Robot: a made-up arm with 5 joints.
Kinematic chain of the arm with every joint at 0, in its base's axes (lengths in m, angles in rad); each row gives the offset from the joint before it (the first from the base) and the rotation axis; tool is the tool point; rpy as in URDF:
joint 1: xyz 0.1 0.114 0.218 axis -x
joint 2: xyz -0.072 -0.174 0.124 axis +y
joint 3: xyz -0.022 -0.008 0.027 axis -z
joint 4: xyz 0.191 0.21 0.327 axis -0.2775 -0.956 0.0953
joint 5: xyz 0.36 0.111 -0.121 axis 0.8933 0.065 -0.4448
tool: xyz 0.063 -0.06 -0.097 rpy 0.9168 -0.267 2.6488
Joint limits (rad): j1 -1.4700..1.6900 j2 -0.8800..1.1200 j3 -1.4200..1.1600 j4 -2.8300..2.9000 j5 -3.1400..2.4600
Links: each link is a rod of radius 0.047 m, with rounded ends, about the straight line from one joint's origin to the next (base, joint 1, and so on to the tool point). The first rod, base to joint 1, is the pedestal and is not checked.
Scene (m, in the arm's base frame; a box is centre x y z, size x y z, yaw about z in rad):
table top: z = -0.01
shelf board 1: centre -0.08 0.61 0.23 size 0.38 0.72 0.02 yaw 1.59
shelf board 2: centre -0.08 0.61 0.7 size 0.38 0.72 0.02 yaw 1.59
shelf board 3: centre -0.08 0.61 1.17 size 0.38 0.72 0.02 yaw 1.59
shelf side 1: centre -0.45 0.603 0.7 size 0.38 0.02 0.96 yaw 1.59
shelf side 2: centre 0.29 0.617 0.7 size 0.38 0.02 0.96 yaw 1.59
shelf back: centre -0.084 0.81 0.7 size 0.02 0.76 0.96 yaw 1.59
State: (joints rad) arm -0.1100 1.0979 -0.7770 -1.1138 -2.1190
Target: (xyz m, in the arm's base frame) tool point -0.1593 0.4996 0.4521
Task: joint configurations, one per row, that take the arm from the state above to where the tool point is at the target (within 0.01 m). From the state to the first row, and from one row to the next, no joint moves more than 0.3 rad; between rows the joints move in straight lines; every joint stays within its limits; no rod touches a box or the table.
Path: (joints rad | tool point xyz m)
1: 0.0246 1.0335 -1.0276 -1.0418 -2.2172 | -0.0982 0.4747 0.3997
2: 0.1593 0.9691 -1.2782 -0.9698 -2.3154 | -0.1593 0.4996 0.4521

